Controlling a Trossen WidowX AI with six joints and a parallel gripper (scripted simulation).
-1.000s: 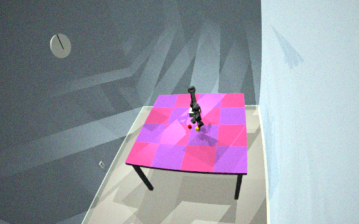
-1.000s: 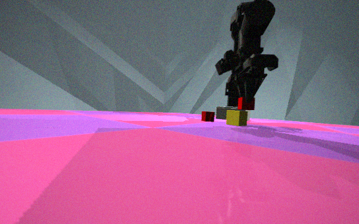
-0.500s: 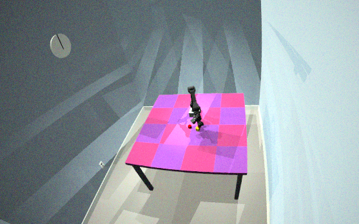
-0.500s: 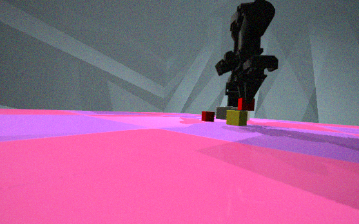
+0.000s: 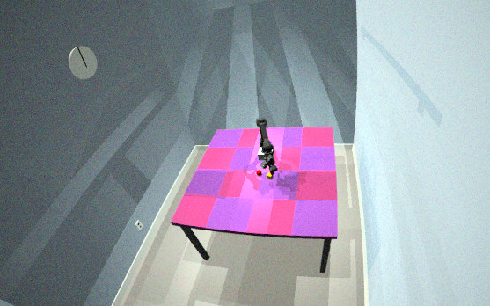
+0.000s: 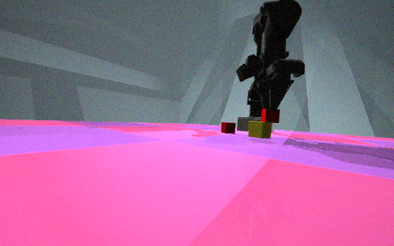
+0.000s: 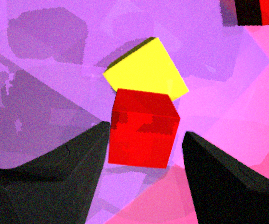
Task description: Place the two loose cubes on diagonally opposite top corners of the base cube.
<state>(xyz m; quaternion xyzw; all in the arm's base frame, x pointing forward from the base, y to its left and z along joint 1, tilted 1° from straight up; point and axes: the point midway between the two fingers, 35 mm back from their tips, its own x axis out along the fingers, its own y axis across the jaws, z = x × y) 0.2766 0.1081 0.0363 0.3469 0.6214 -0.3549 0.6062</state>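
My gripper tip is now 1 cm short of the yellow cube, 2 cm to the left of it and 4 cm above it.
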